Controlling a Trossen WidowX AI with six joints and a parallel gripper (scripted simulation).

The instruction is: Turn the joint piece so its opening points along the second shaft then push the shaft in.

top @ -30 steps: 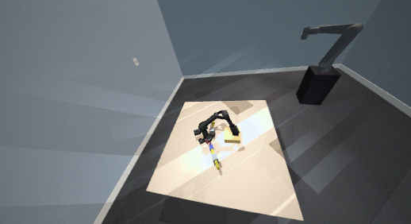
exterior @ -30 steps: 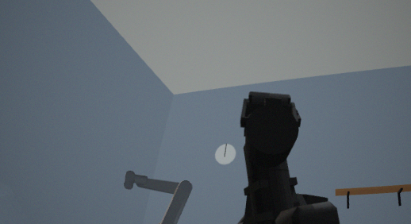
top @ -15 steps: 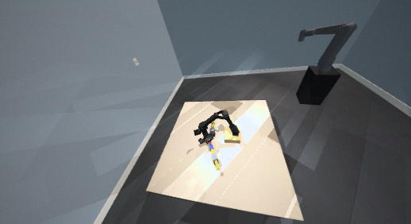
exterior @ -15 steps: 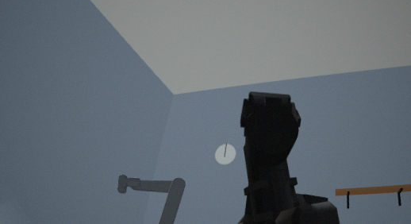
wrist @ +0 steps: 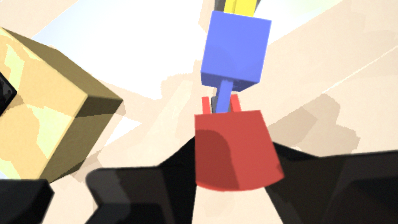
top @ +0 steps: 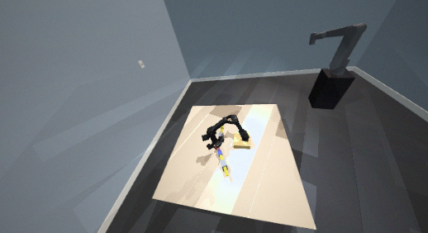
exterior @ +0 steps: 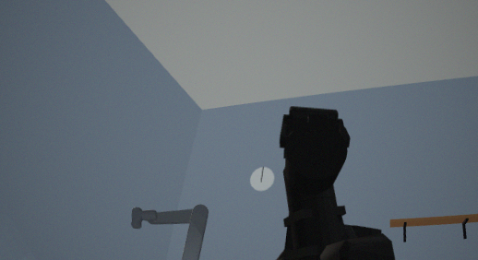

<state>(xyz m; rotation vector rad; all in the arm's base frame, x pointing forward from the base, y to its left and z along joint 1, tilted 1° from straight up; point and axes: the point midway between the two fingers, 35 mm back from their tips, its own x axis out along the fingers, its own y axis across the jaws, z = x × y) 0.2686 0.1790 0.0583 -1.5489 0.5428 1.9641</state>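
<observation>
My gripper tip is now 3 cm below the red joint piece.
</observation>
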